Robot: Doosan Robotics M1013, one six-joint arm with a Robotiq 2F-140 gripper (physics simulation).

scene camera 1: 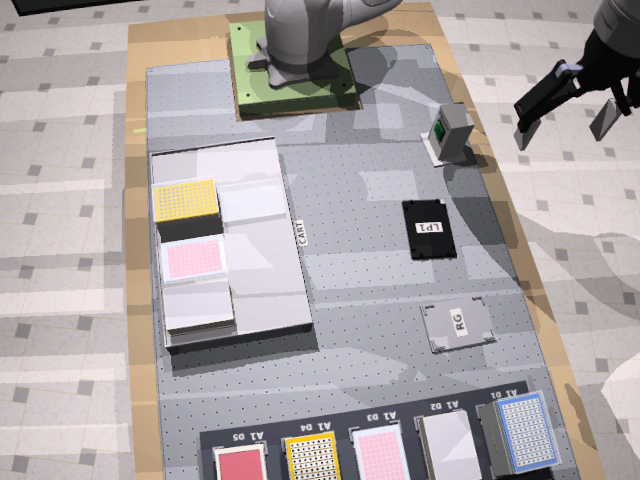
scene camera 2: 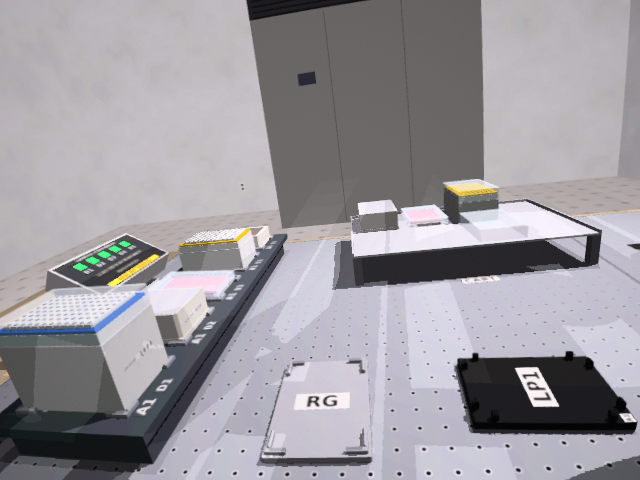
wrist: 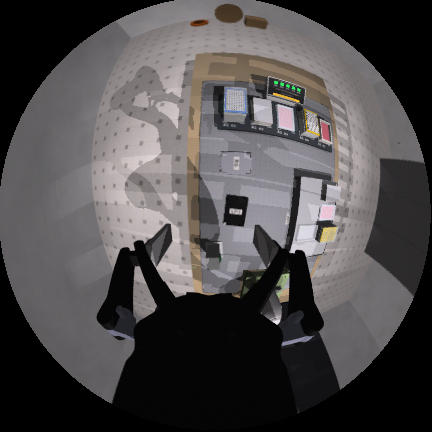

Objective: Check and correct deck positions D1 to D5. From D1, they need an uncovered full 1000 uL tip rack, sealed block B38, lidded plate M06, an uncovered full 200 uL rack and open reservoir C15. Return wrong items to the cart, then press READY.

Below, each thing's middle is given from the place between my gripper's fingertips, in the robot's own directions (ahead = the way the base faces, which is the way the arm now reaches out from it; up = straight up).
I see my gripper 9 cm past the black LP1 pad (scene camera 2: pixel 516 393), 7 cm to the left of it and 43 cm above it. Round my hand: blue-rimmed tip box (scene camera 2: pixel 80 379): 39 cm ahead, 10 cm to the right, 34 cm below; then device with green light (scene camera 1: pixel 452 126): 29 cm behind, 5 cm to the left, 37 cm below; then RG pad (scene camera 2: pixel 322 415): 14 cm ahead, 9 cm to the right, 43 cm below.
